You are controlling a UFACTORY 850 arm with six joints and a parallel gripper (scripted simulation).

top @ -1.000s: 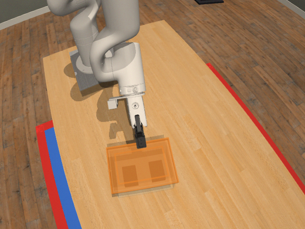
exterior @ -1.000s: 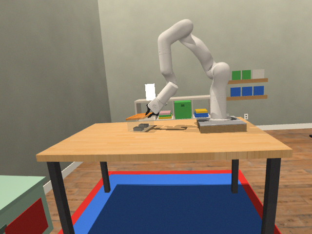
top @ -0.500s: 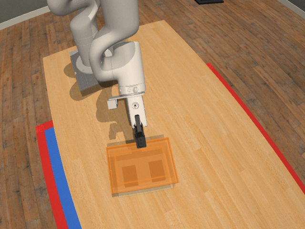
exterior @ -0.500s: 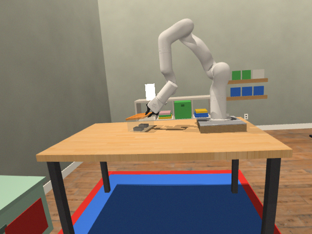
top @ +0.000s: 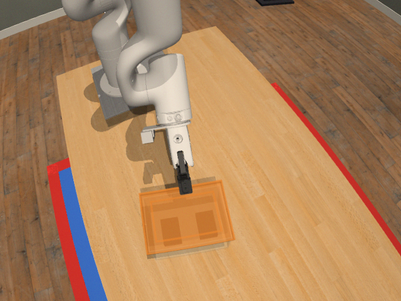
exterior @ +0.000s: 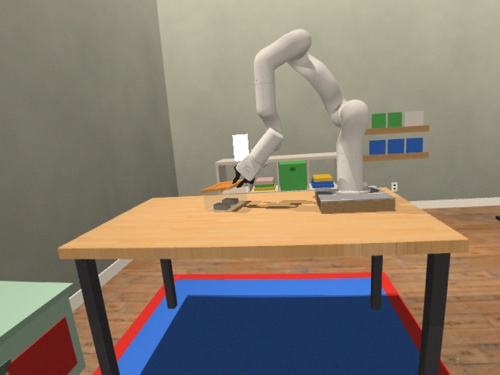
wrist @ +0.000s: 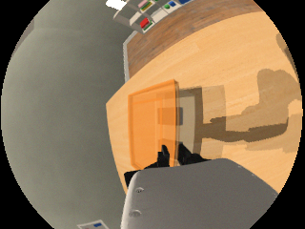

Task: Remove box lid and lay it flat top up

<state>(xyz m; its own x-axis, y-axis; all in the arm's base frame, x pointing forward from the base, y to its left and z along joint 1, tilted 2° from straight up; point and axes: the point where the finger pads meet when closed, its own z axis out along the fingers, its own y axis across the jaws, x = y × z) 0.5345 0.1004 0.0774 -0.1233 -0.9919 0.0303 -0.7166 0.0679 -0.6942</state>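
The orange lid lies 80 mm ahead of my hand, 20 mm to the right of it and 20 mm below it. Round my hand: clear box (80 mm ahead, 20 mm to the right, 80 mm below).
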